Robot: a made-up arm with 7 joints. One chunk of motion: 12 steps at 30 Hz.
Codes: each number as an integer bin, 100 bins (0 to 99) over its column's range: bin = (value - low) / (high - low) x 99, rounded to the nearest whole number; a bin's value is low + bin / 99 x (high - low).
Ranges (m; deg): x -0.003..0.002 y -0.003..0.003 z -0.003..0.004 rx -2.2..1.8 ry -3..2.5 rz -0.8..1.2
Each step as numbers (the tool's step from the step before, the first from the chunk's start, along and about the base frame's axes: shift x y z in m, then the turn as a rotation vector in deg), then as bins.
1 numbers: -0.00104 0.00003 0.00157 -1.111 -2.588 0.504
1 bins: 39 50 65 27 7 65
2 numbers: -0.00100 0.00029 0.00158 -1.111 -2.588 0.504
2 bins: 40 54 65 27 7 65
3 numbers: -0.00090 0.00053 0.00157 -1.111 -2.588 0.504
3 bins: 42 58 65 27 7 65
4 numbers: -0.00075 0.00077 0.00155 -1.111 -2.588 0.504
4 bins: 45 62 64 27 7 65
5 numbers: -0.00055 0.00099 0.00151 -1.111 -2.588 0.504
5 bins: 49 66 64 27 7 65
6 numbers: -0.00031 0.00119 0.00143 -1.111 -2.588 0.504
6 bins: 53 69 63 27 7 65
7 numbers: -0.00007 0.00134 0.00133 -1.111 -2.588 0.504
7 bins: 58 72 61 27 7 65
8 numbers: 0.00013 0.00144 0.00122 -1.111 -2.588 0.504
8 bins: 62 73 60 27 7 65
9 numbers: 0.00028 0.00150 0.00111 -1.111 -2.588 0.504
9 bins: 65 74 58 27 7 65
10 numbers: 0.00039 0.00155 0.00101 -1.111 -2.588 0.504
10 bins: 67 75 57 27 7 65
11 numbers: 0.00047 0.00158 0.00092 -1.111 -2.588 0.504
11 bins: 69 76 55 27 7 65
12 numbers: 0.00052 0.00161 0.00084 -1.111 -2.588 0.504
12 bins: 70 76 54 27 7 65
